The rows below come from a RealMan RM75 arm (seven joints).
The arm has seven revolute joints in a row. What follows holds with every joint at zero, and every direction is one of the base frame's. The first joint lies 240.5 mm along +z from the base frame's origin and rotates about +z. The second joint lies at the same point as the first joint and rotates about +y. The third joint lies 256 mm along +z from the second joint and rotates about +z. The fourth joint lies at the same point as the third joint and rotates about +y. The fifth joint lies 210 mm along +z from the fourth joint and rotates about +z. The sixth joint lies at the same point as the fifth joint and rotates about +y. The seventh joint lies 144 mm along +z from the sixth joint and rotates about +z. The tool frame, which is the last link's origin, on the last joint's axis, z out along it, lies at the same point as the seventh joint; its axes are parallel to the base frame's.
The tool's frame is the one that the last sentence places.
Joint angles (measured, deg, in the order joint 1, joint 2, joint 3, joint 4, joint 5, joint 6, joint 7), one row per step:
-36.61 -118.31 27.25 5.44 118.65 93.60 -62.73
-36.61 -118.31 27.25 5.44 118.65 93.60 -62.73
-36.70 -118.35 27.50 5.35 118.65 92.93 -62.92
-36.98 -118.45 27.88 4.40 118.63 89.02 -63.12
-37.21 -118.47 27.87 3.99 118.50 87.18 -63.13
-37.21 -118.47 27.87 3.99 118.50 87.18 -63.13
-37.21 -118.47 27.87 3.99 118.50 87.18 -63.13
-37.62 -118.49 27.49 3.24 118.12 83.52 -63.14
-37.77 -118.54 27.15 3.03 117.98 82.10 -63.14
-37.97 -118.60 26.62 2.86 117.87 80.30 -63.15
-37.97 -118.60 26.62 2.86 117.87 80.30 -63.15
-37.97 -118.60 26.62 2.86 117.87 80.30 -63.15
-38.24 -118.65 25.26 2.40 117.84 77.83 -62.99
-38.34 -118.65 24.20 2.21 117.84 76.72 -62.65
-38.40 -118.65 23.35 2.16 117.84 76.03 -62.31
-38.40 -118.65 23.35 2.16 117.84 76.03 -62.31
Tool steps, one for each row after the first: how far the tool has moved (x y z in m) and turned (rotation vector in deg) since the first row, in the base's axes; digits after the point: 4 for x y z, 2 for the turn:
0.0000 0.0000 0.0000 0.00 0.00 0.00
-0.0006 0.0005 -0.0016 -0.16 0.53 0.32
-0.0049 0.0038 -0.0091 0.06 3.10 2.44
-0.0065 0.0064 -0.0120 0.47 4.21 3.41
-0.0065 0.0064 -0.0120 0.47 4.21 3.41
-0.0065 0.0064 -0.0120 0.47 4.21 3.41
-0.0100 0.0124 -0.0164 1.63 6.21 5.58
-0.0113 0.0151 -0.0179 2.23 6.90 6.50
-0.0130 0.0188 -0.0193 3.06 7.79 7.66
-0.0130 0.0188 -0.0193 3.06 7.79 7.66
-0.0130 0.0188 -0.0193 3.06 7.79 7.66
-0.0151 0.0242 -0.0210 4.43 8.69 9.50
-0.0161 0.0274 -0.0208 5.47 8.94 10.39
-0.0167 0.0300 -0.0203 6.35 9.06 10.94
-0.0167 0.0300 -0.0203 6.35 9.06 10.94

